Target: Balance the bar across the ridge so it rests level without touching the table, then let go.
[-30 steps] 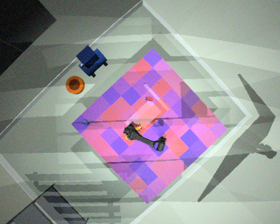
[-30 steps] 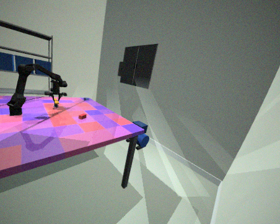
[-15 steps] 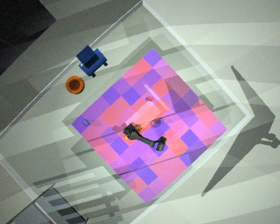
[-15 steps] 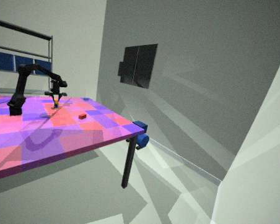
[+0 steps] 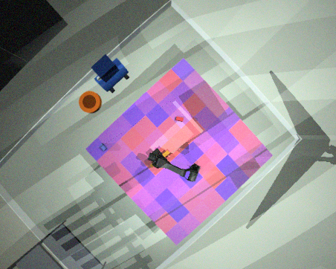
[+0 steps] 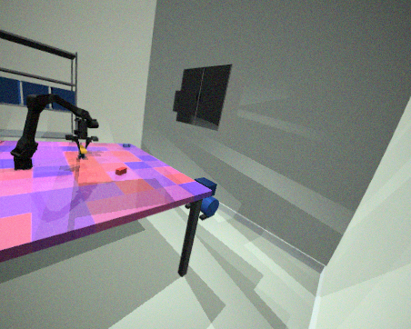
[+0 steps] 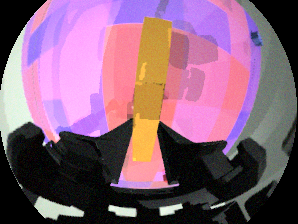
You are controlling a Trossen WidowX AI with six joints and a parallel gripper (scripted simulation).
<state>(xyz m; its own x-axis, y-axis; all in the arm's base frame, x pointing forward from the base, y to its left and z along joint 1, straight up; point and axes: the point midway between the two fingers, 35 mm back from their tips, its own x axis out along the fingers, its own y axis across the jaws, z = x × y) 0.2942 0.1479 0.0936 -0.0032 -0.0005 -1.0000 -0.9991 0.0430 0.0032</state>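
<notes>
Now: the yellow bar 30 mm to the left of my gripper tip. Round my gripper tip: blue block (450 mm ahead, 350 mm to the left, 40 mm below).
</notes>
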